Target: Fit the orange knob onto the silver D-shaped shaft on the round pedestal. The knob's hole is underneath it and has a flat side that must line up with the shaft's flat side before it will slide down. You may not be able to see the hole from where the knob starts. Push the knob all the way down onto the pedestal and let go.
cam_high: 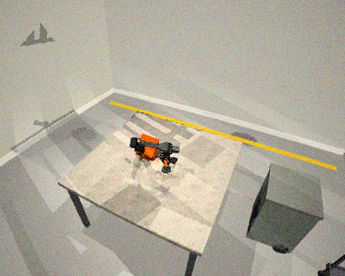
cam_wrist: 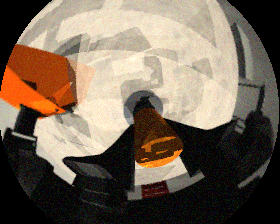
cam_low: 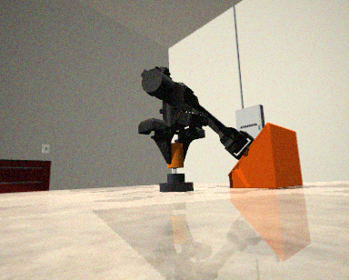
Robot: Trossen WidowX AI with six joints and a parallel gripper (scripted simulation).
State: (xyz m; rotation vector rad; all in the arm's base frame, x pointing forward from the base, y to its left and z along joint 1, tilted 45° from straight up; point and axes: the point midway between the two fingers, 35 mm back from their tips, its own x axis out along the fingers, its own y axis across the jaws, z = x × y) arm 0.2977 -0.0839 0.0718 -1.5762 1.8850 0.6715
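My gripper tip is now 40 mm above the round dark pedestal. Round my gripper tip: orange knob (30 mm above).
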